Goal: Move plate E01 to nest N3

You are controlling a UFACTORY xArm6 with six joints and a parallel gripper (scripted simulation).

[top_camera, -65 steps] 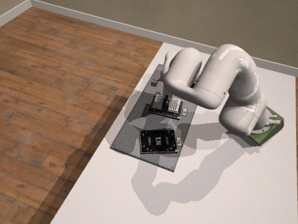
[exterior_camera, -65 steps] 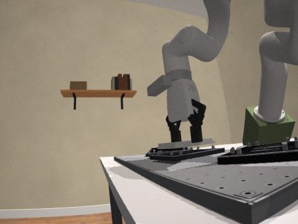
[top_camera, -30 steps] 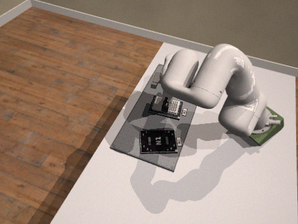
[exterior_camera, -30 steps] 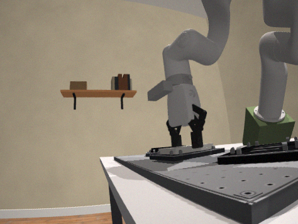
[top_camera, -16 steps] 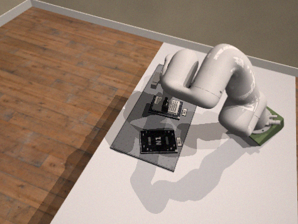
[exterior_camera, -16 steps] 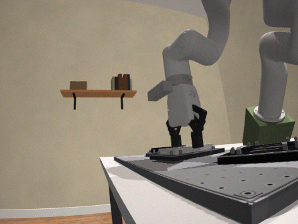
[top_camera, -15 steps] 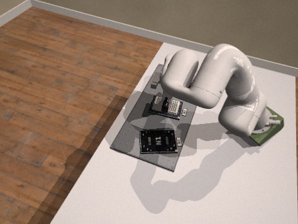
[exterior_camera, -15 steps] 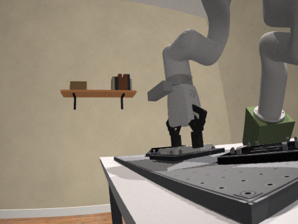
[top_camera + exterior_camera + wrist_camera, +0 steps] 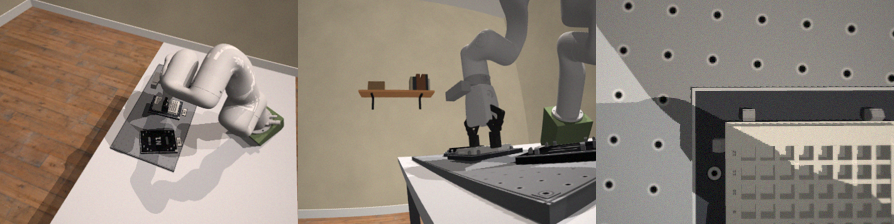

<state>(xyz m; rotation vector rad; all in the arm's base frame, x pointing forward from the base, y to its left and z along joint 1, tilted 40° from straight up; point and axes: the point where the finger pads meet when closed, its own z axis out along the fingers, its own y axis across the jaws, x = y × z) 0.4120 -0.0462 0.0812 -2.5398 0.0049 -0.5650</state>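
Right now my hand is 1 cm above the white well plate. From my hand the other things lie so: black nest 4 cm behind, 21 cm to the left, 2 cm below; then black plate 3 cm behind, 19 cm to the right, 1 cm below.
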